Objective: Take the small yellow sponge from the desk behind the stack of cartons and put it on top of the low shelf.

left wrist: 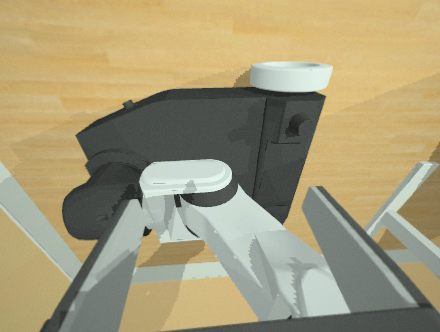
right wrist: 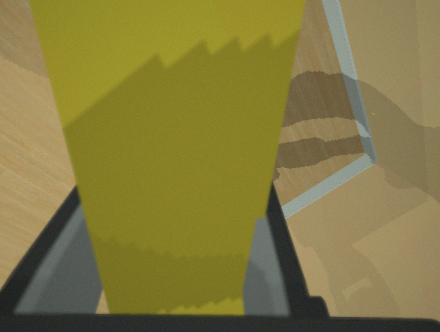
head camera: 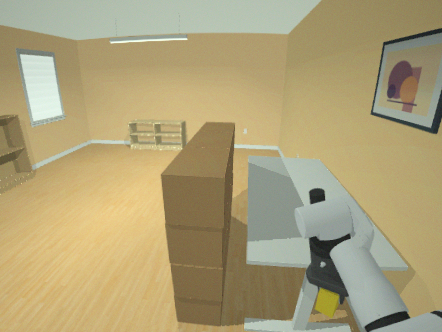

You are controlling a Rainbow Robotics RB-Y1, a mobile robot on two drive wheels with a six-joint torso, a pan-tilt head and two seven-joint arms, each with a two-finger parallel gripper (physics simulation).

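Places are measured from the robot's base along level axes (x ahead, y left, z up), in centimetres.
Pixels of known places: left gripper, fingertip midpoint: [left wrist: 224, 203]; right gripper, fingertip midpoint: [right wrist: 185, 167] [head camera: 331, 297].
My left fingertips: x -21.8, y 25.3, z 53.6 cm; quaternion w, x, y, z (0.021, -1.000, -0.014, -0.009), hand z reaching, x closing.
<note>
For each thing: its middle in the pictures, then the offset to it from my left fingertips. Level surfaces: height alone.
- small yellow sponge, body centre: [right wrist: 179, 158] [head camera: 332, 292] dx +48.4, dy -52.6, dz +44.5 cm
- desk, its level: dz +18.5 cm
- low shelf, its level: dz +7.5 cm
- picture frame, body centre: [head camera: 407, 80] dx +127.1, dy -116.0, dz +100.1 cm
- Wood floor, its level: dz -53.5 cm
The small yellow sponge [head camera: 327, 302] [right wrist: 182, 150] is held between the fingers of my right gripper [head camera: 325, 296] [right wrist: 185, 167], which is shut on it, at the near end of the desk [head camera: 325, 175] in the head view. The stack of brown cartons [head camera: 195, 200] stands at the middle of the head view, left of the desk. A low shelf [head camera: 156, 122] with open compartments stands against the far wall, left of the cartons. My left gripper [left wrist: 224, 203] is open, with its fingers wide apart above the robot's base.
Another shelf unit [head camera: 11, 120] stands at the left edge of the head view. A picture frame [head camera: 380, 75] hangs on the right wall. The dark robot base [left wrist: 210, 120] with a white wheel [left wrist: 290, 79] shows in the left wrist view. Wood floor [head camera: 100, 225] lies left of the cartons.
</note>
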